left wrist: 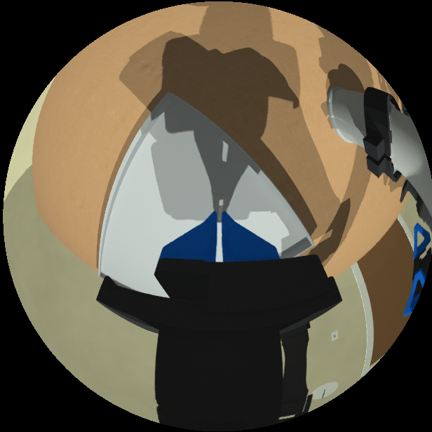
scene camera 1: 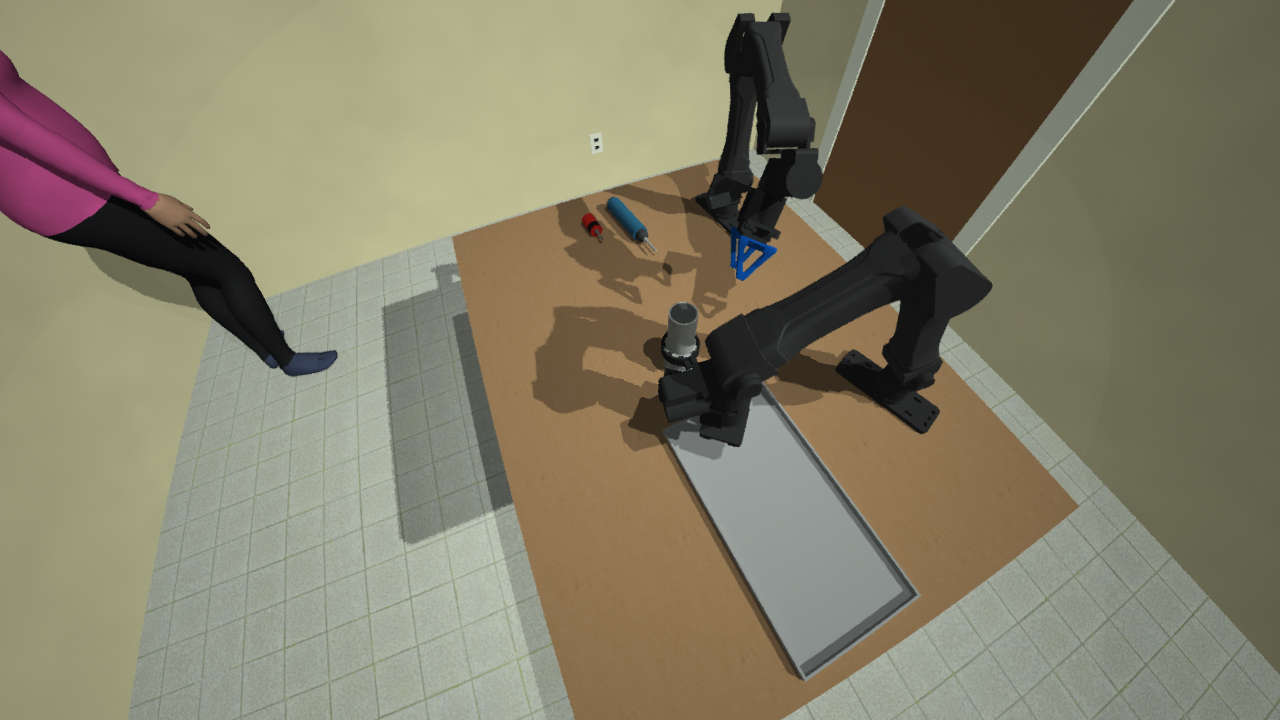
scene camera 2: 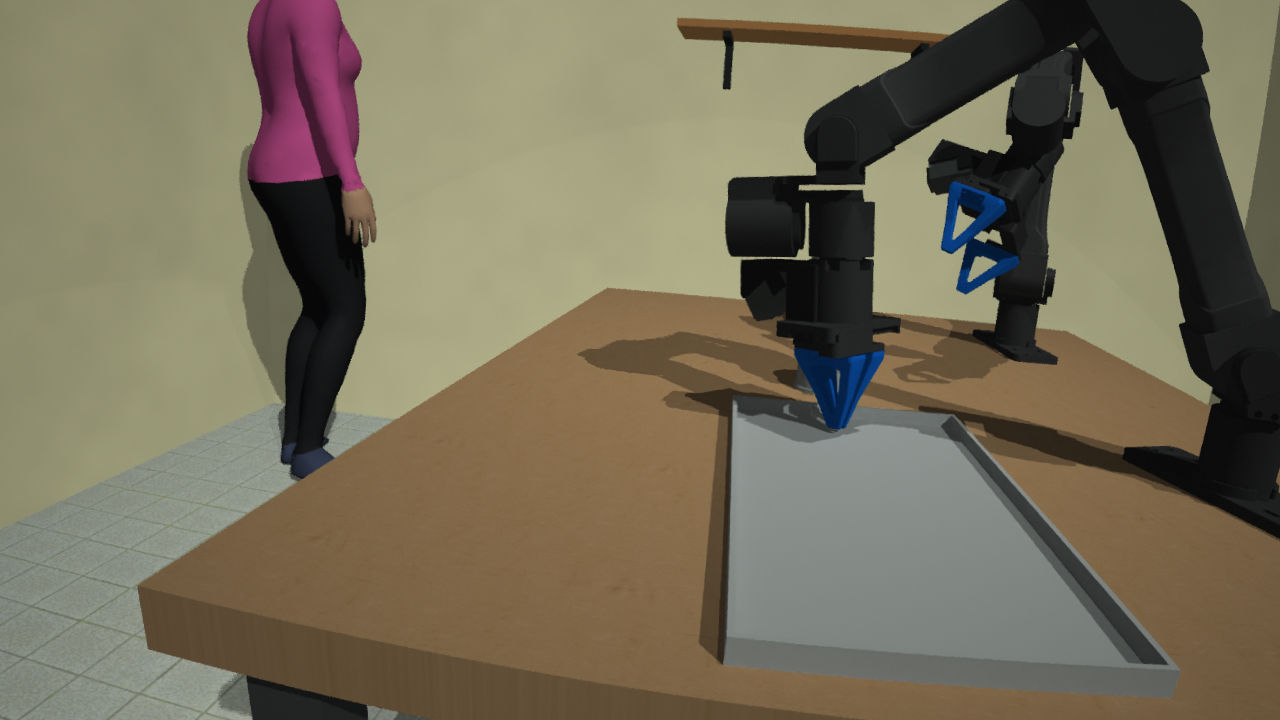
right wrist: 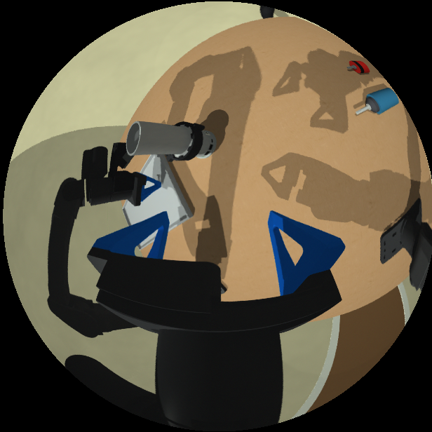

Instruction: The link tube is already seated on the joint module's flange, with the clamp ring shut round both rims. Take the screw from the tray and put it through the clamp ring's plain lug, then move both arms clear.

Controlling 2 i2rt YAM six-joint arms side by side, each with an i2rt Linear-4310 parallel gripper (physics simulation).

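Places are measured from the left arm's base along level axes (x back, y left, z down), in millimetres.
Pixels of known places: left gripper, fingertip midpoint: (scene camera 1: 723,433) (scene camera 2: 836,427); right gripper, fingertip midpoint: (scene camera 1: 736,273) (scene camera 2: 953,272); left arm's base, link origin: (scene camera 1: 885,390) (scene camera 2: 1229,496); right arm's base, link origin: (scene camera 1: 724,214) (scene camera 2: 1011,348).
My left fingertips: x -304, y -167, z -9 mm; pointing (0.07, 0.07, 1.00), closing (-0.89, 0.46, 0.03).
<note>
Ahead of a thing's pixels: the offset from my left fingertips to its top centre. "spot": to the spot under its first point. Level surfaces: height alone.
The link tube {dz -151, dx +53, dy -165 mm} (scene camera 1: 682,324) (right wrist: 159,140) stands upright with the black clamp ring {spot: dz -85, dx +34, dy -148 mm} (scene camera 1: 680,347) (left wrist: 376,115) (right wrist: 195,141) round its lower end; the ring's lugs show in the left wrist view. My left gripper (scene camera 2: 836,428) (left wrist: 219,216) points down, its tips low over the grey tray {dz -7, dx -30, dy +153 mm} (scene camera 1: 857,546) (scene camera 2: 895,573) (left wrist: 125,220) at the end nearest the tube. It is shut on the small grey screw (left wrist: 219,216), which lies in shadow and is hard to make out. My right gripper (scene camera 2: 977,255) (right wrist: 218,216) is open and empty, raised beyond the tube.
A blue screwdriver-like tool {spot: dz -28, dx +256, dy -555 mm} (scene camera 1: 625,217) (right wrist: 384,100) and a red-handled one {dz -25, dx +185, dy -598 mm} (scene camera 1: 589,223) (right wrist: 360,67) lie on the table {dz +9 mm} (scene camera 1: 608,537) (scene camera 2: 501,501) near the wall. A person in pink (scene camera 1: 53,170) (scene camera 2: 299,89) stands beside the table. A shelf (scene camera 2: 805,35) hangs on the wall.
</note>
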